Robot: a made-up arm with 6 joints.
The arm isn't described. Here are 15 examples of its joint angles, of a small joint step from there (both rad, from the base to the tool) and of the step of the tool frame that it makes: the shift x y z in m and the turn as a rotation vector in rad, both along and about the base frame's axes.
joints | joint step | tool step
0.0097 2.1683 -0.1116 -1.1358 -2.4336 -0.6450 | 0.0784 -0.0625 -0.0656 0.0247 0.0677 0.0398 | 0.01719 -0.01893 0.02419 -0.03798 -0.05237 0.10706
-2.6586 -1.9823 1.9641 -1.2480 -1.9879 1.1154 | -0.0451 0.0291 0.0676 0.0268 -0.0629 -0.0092 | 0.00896 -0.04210 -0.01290 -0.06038 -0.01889 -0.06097
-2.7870 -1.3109 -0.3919 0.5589 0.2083 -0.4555 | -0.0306 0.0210 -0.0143 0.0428 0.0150 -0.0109 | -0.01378 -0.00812 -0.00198 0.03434 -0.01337 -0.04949
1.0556 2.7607 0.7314 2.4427 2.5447 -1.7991 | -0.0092 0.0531 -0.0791 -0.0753 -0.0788 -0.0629 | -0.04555 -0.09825 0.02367 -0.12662 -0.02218 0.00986
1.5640 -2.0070 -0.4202 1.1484 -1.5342 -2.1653 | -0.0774 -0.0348 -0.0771 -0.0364 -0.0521 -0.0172 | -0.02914 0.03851 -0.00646 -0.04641 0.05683 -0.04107
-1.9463 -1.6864 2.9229 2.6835 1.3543 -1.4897 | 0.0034 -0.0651 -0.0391 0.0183 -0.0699 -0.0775 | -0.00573 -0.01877 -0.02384 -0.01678 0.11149 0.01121
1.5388 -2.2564 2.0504 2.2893 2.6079 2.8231 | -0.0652 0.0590 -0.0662 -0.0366 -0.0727 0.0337 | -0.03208 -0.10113 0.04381 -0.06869 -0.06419 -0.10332
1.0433 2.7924 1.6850 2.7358 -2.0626 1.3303 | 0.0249 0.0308 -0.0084 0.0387 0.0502 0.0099 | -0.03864 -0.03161 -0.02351 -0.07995 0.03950 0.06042
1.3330 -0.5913 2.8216 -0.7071 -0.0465 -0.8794 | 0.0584 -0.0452 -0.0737 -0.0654 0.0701 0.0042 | 0.04508 -0.02252 0.01537 0.00809 -0.07447 0.08849
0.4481 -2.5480 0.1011 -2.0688 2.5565 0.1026 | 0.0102 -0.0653 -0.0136 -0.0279 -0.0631 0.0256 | 0.00450 -0.00341 -0.04918 -0.03385 -0.09398 -0.02348
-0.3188 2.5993 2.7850 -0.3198 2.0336 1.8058 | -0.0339 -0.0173 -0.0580 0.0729 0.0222 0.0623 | -0.01168 -0.03796 -0.01654 -0.02067 0.04416 -0.09983
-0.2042 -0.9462 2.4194 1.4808 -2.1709 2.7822 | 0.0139 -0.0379 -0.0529 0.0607 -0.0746 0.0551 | -0.01347 -0.00755 -0.00425 0.02404 0.06011 0.09002
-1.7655 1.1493 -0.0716 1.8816 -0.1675 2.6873 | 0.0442 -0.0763 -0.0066 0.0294 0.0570 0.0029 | 0.03378 -0.02805 0.05811 -0.05682 -0.02851 0.09432
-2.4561 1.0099 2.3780 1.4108 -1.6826 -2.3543 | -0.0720 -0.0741 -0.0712 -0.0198 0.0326 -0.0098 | 0.00216 0.03707 0.02466 0.00988 0.03014 -0.04742
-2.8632 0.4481 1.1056 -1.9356 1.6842 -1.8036 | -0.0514 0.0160 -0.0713 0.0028 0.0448 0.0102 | -0.04935 0.02899 -0.05568 0.00793 -0.11434 -0.08347
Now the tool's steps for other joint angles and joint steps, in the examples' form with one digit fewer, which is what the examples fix.
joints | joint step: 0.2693 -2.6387 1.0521 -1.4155 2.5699 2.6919 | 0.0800 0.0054 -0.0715 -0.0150 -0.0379 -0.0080
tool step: 0.0001 -0.0704 0.0549 -0.0129 0.0778 0.0426
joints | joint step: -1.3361 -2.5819 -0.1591 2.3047 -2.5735 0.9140 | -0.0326 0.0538 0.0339 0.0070 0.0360 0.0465
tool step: 0.0268 0.0158 0.0257 0.0552 0.0429 -0.0184
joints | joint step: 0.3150 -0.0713 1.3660 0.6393 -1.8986 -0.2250 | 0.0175 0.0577 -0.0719 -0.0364 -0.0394 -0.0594
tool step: 0.1236 0.0398 -0.0065 0.0255 0.1447 0.0198
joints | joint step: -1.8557 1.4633 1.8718 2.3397 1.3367 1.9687 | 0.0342 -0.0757 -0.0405 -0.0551 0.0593 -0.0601
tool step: 0.0309 0.0167 0.0575 0.0308 -0.0703 0.0656
